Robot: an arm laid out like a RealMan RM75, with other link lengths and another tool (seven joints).
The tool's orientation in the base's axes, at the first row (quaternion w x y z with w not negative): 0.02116, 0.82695, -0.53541, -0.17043
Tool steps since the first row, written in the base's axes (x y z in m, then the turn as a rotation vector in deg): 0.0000, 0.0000, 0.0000, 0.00, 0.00, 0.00; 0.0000, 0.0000, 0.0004, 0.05, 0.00, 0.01; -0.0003, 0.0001, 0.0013, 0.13, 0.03, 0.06; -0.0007, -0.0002, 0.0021, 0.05, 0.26, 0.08; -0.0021, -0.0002, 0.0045, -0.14, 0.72, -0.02; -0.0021, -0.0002, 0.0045, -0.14, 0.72, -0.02; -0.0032, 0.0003, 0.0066, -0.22, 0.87, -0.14; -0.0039, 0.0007, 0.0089, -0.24, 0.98, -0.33; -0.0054, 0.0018, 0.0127, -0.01, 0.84, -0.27
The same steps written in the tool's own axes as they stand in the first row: 0.0000, 0.0000, 0.0000, 0.00, 0.00, 0.00; -0.0001, 0.0001, -0.0004, 0.02, -0.04, -0.02; -0.0005, 0.0005, -0.0011, 0.01, -0.11, -0.09; -0.0006, 0.0012, -0.0018, -0.23, -0.14, -0.05; -0.0018, 0.0029, -0.0036, -0.69, -0.19, 0.17; -0.0018, 0.0029, -0.0036, -0.69, -0.19, 0.17; -0.0032, 0.0041, -0.0052, -0.82, -0.21, 0.33; -0.0044, 0.0051, -0.0071, -0.88, -0.28, 0.53; -0.0069, 0.0067, -0.0100, -0.68, -0.41, 0.38
